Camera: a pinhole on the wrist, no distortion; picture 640 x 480 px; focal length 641.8 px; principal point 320.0 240.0 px. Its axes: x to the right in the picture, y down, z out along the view. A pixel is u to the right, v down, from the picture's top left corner.
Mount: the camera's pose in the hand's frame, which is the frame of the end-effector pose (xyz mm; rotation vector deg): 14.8 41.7 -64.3 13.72 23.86 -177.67
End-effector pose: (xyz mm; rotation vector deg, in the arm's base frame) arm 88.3 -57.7 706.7 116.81 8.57 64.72
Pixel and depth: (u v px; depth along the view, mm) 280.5 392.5 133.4
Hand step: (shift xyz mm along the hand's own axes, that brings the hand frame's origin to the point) 3.6 -24.0 55.8
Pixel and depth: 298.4 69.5 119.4
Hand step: 0.1 40.9 58.4
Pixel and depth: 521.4 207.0 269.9
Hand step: -109.8 -14.4 183.8
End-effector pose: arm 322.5 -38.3 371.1 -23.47 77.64 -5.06
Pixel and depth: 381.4 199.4 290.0
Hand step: -56.7 -16.3 212.7
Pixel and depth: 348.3 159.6 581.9
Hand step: -99.8 -40.3 505.5
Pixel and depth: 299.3 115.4 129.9
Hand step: -1.2 31.9 66.8
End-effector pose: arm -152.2 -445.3 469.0 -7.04 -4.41 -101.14
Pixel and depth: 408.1 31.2 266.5
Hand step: -63.5 56.0 206.9
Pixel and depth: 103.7 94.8 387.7
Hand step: 83.6 22.4 348.0
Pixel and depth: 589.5 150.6 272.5
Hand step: -140.2 8.7 188.1
